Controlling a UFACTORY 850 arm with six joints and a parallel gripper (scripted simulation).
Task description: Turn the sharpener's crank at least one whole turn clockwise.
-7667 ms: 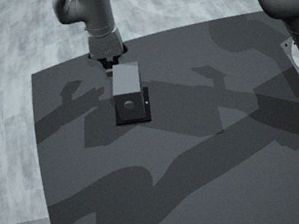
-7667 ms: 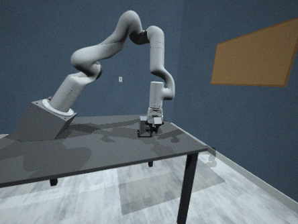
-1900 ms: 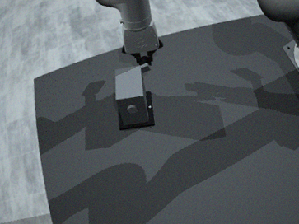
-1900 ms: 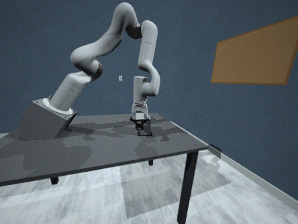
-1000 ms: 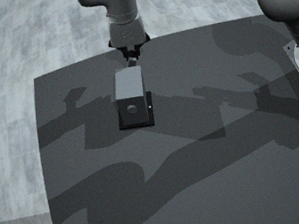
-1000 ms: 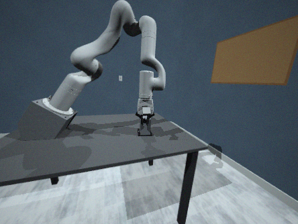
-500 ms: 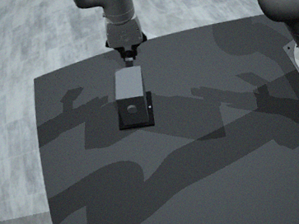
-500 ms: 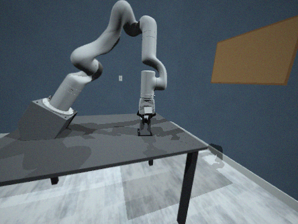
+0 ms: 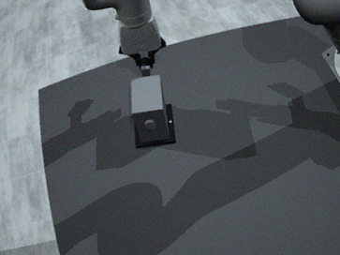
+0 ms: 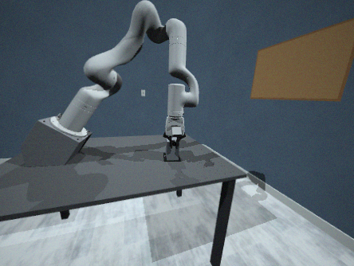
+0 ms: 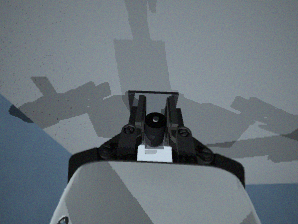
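The crank knob lies 2 cm to the left of my hand.
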